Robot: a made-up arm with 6 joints. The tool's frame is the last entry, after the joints. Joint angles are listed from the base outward. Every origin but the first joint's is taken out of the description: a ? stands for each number. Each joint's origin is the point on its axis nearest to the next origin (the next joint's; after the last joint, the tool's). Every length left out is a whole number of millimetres.
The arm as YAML. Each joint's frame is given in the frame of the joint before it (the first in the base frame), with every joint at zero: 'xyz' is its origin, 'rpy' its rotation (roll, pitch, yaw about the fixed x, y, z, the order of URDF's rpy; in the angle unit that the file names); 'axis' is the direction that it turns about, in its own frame. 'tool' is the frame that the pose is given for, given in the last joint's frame.
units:
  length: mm
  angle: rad
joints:
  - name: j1
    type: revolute
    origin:
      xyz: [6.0, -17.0, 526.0]
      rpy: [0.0, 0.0, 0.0]
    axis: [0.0, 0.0, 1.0]
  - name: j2
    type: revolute
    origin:
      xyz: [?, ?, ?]
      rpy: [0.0, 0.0, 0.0]
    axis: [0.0, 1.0, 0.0]
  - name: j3
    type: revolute
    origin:
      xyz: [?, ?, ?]
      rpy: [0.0, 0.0, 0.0]
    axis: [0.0, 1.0, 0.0]
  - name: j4
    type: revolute
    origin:
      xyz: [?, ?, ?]
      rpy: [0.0, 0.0, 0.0]
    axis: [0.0, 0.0, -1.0]
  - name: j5
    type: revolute
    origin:
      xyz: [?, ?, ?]
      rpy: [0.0, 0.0, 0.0]
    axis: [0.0, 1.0, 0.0]
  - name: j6
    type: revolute
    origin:
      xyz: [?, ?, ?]
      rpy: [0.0, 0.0, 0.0]
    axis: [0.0, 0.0, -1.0]
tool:
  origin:
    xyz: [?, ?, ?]
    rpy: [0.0, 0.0, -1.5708]
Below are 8 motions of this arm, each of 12 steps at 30 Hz.
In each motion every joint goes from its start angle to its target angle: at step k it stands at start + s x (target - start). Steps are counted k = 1, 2, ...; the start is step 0. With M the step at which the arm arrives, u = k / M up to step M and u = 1 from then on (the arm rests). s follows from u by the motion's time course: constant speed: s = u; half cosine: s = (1 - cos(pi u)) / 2; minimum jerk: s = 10 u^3 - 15 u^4 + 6 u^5.
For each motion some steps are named. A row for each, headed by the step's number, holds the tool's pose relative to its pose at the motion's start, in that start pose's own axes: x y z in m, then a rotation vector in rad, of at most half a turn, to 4 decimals.
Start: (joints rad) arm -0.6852 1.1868 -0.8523 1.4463 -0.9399 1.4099
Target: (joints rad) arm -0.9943 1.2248 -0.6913 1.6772 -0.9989 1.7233
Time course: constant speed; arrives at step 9
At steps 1, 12:
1: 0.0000 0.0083 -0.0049 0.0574 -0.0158 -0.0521
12: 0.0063 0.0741 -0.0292 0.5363 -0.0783 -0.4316

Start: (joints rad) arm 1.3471 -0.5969 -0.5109 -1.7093 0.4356 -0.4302
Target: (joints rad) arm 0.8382 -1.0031 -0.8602 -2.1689 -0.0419 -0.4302
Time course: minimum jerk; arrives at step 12
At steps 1, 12:
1: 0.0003 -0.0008 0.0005 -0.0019 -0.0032 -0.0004
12: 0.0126 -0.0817 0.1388 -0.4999 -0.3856 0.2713

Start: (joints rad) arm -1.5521 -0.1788 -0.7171 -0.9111 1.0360 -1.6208
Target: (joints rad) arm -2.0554 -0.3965 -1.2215 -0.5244 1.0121 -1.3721
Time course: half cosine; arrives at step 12
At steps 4, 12:
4: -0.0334 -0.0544 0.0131 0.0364 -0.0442 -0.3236
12: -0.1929 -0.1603 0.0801 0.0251 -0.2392 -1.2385

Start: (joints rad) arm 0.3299 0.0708 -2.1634 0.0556 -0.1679 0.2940
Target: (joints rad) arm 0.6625 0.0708 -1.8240 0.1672 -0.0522 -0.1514
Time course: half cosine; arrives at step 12
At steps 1, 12:
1: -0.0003 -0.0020 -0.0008 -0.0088 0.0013 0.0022
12: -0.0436 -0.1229 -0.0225 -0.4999 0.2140 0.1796

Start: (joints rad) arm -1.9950 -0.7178 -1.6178 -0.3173 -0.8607 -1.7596
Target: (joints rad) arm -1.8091 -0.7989 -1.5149 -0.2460 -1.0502 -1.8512
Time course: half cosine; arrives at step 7
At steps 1, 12:
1: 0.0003 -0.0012 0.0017 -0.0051 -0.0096 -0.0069
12: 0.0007 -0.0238 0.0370 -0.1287 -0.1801 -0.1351

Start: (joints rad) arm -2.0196 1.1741 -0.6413 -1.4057 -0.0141 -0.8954
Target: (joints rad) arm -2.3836 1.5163 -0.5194 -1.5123 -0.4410 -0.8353
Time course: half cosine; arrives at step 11
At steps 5, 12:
5: -0.0264 0.0054 -0.0177 0.3109 -0.0624 -0.1280
12: -0.0557 0.0172 -0.0312 0.7381 -0.1852 -0.3269

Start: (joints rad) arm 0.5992 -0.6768 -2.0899 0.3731 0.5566 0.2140
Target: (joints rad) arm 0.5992 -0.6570 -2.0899 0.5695 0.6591 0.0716
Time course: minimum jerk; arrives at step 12
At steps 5, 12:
5: 0.0045 -0.0038 -0.0073 -0.0476 0.0262 -0.0093
12: 0.0118 -0.0121 -0.0209 -0.1334 0.0866 -0.0244

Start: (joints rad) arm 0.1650 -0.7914 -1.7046 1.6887 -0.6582 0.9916
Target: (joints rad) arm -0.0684 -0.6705 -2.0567 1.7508 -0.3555 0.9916
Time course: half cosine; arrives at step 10
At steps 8, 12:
8: 0.0033 -0.0523 -0.0189 -0.3202 -0.0235 -0.0017
12: 0.0037 -0.0582 -0.0201 -0.3558 -0.0277 0.0036

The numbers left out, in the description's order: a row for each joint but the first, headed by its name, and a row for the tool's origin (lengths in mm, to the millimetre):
j2: -23.0 -28.0 0.0
j3: 63.0 0.0 233.0
j4: 37.0 0.0 -205.0
j5: -23.0 -24.0 0.0
j6: 100.0 0.0 -40.0
tool: -5.0 -6.0 0.0

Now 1 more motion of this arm.
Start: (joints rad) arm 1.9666 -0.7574 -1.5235 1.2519 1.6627 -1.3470
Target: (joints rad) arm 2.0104 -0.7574 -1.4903 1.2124 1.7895 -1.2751
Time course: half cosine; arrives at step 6
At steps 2, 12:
2: -0.0011 -0.0029 -0.0048 -0.0119 0.0406 -0.0235
12: -0.0056 -0.0119 -0.0190 -0.0516 0.1618 -0.0934

